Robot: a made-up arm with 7 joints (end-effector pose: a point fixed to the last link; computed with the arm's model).
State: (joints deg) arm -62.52 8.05 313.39 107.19 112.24 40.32 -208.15
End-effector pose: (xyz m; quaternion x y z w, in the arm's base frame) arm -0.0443 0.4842 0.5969 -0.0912 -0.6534 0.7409 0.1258
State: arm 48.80 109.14 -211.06 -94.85 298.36 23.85 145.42
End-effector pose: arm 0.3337 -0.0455 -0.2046 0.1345 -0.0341 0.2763 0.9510
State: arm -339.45 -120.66 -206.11 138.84 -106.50 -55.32 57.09
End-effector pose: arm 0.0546 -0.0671 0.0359 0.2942 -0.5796 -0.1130 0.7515
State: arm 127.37 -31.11 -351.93 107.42 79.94 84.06 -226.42
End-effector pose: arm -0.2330 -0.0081 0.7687 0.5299 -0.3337 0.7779 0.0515
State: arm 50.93 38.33 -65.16 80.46 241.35 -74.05 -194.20
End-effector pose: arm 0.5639 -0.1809 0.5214 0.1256 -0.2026 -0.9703 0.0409
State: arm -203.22 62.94 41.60 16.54 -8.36 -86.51 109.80
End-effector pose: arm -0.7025 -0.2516 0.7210 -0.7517 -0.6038 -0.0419 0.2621
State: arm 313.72 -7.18 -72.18 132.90 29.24 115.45 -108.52
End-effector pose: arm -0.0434 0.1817 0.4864 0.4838 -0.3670 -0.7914 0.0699
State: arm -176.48 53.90 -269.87 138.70 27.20 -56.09 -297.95
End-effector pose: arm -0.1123 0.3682 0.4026 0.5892 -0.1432 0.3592 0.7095
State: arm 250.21 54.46 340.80 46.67 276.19 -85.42 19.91
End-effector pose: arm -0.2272 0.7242 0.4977 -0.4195 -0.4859 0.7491 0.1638
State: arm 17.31 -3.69 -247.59 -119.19 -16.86 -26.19 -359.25
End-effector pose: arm 0.2160 0.3177 0.5016 0.1967 -0.2495 0.3194 0.8928
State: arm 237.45 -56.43 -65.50 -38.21 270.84 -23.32 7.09
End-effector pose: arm 0.6436 -0.4393 0.7201 0.7558 -0.4224 -0.4571 0.2036
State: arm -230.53 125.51 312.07 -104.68 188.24 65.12 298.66
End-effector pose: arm -0.4552 -0.0719 0.4018 0.7983 0.4839 -0.3294 0.1416
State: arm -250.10 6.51 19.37 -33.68 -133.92 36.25 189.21
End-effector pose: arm 0.1645 0.1288 1.1577 -0.0787 -0.8651 0.2085 0.4494
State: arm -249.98 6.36 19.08 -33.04 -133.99 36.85 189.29
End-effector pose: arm 0.1623 0.1279 1.1593 -0.0777 -0.8647 0.2069 0.4510
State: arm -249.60 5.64 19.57 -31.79 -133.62 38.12 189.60
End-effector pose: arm 0.1645 0.1272 1.1606 -0.0911 -0.8610 0.2020 0.4577
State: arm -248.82 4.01 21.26 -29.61 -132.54 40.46 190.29
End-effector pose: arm 0.1727 0.1275 1.1615 -0.1272 -0.8510 0.1916 0.4721
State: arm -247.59 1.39 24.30 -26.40 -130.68 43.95 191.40
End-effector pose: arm 0.1857 0.1283 1.1617 -0.1877 -0.8318 0.1738 0.4926
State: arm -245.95 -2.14 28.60 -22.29 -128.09 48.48 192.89
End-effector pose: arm 0.1999 0.1306 1.1609 -0.2690 -0.8004 0.1470 0.5151
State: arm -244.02 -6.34 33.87 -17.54 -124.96 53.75 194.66
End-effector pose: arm 0.2111 0.1359 1.1587 -0.3625 -0.7560 0.1108 0.5337
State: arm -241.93 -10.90 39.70 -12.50 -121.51 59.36 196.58
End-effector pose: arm 0.2166 0.1469 1.1548 -0.4575 -0.7011 0.0664 0.5429
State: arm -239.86 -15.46 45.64 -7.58 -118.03 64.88 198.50
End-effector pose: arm 0.2171 0.1652 1.1483 -0.5439 -0.6415 0.0174 0.5407
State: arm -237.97 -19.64 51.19 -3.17 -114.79 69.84 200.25
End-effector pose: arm 0.2147 0.1893 1.1392 -0.6147 -0.5849 -0.0311 0.5282
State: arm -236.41 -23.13 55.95 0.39 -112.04 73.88 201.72
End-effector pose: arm 0.2123 0.2150 1.1283 -0.6674 -0.5374 -0.0734 0.5102
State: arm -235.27 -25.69 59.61 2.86 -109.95 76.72 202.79
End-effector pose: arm 0.2112 0.2369 1.1181 -0.7031 -0.5024 -0.1055 0.4920
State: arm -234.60 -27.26 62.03 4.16 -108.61 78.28 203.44
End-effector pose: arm 0.2118 0.2516 1.1106 -0.7248 -0.4802 -0.1249 0.4780
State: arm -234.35 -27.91 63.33 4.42 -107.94 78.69 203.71
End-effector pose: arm 0.2134 0.2579 1.1074 -0.7363 -0.4687 -0.1330 0.4697
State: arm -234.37 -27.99 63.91 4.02 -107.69 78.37 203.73
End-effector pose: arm 0.2156 0.2587 1.1071 -0.7419 -0.4638 -0.1336 0.4655
